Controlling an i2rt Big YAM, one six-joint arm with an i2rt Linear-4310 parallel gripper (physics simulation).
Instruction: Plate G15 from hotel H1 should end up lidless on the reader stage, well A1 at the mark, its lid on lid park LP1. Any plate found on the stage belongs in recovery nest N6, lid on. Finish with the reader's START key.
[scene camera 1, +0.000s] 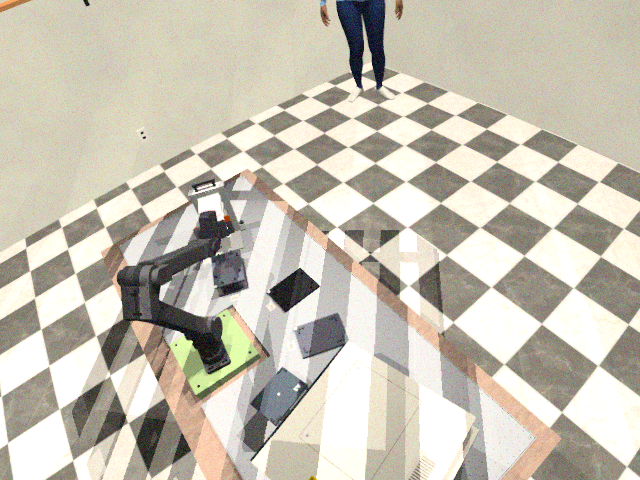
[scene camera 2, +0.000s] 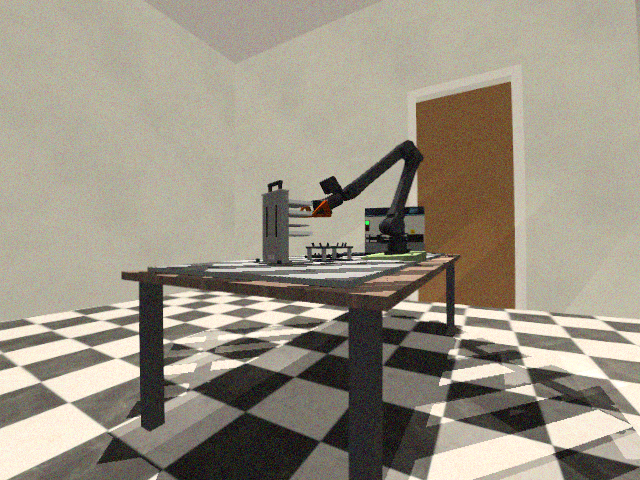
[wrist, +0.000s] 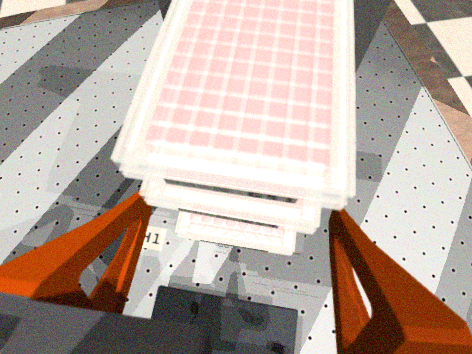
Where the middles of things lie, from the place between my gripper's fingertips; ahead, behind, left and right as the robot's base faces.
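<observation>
The dark stage (scene camera 1: 267, 402) is 60 mm behind my hand, 730 mm to the right of it and 80 mm below it, which makes it, going by their middles, the farthest from my hand of the things named here. Then there is the dark nest (scene camera 1: 321, 335), 130 mm ahead of my hand, 550 mm to the right of it and 170 mm below it. The lid park LP1 (scene camera 1: 298, 285) is also 130 mm ahead of my hand and 170 mm below it, but 320 mm to the right of it. Measured to their middles, the lid park LP1 is the nearest to my hand of the things named here.
</observation>
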